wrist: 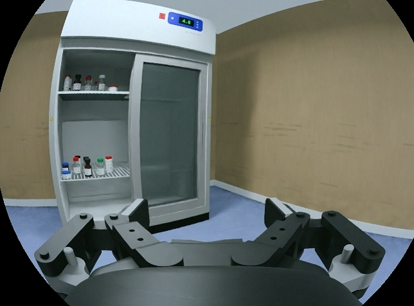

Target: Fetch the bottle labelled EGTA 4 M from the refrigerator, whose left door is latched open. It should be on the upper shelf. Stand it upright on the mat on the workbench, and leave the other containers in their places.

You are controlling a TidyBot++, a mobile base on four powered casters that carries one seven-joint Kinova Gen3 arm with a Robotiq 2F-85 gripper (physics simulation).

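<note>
The white refrigerator (139,29) stands at the left of the wrist view, some way off, its left half open. Its upper shelf (95,93) holds several small bottles, among them a white one with a red cap (68,83), a dark one (77,83), a red-capped one (88,84) and a clear one with a pale cap (102,83). The labels are too small to read, so I cannot tell which is EGTA 4 M. My gripper (206,212) is open and empty, far from the shelves. The workbench and the mat do not show.
The lower wire shelf (120,173) holds several bottles, among them a green-capped one (100,167) and a white one with a red cap (109,165). A closed glass door (170,130) covers the refrigerator's right half. Tan walls (310,110) stand behind and to the right, above a blue floor (235,201).
</note>
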